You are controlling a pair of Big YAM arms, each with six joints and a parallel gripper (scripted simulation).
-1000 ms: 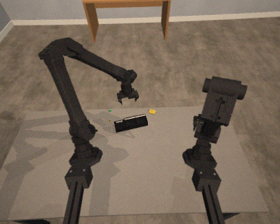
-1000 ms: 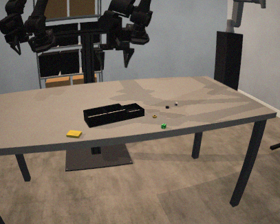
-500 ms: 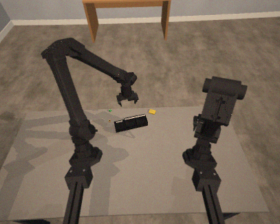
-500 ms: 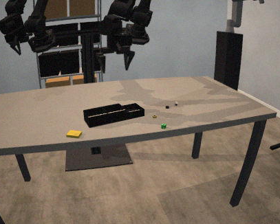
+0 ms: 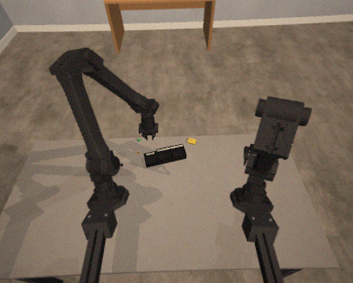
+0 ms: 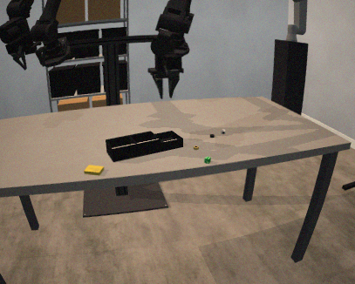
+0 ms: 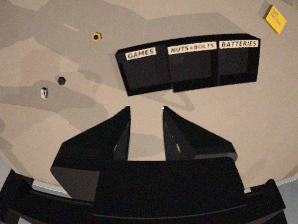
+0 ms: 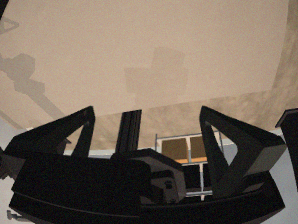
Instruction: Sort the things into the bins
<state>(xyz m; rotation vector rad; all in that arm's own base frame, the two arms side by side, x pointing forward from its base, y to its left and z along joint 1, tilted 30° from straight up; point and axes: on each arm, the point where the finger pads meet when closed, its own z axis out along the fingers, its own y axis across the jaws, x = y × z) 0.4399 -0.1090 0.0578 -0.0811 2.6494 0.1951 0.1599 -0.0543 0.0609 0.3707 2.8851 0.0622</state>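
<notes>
Now: left hand 190 mm to the right of the small black piece, 180 mm above it and 60 mm past it. From my left hand the other things lie so: small yellow ring (180 mm below, 100 mm to the left, 30 mm ahead); small white piece (240 mm to the left, 180 mm below, 90 mm behind); green cube (180 mm below, 130 mm ahead, 100 mm to the left).
</notes>
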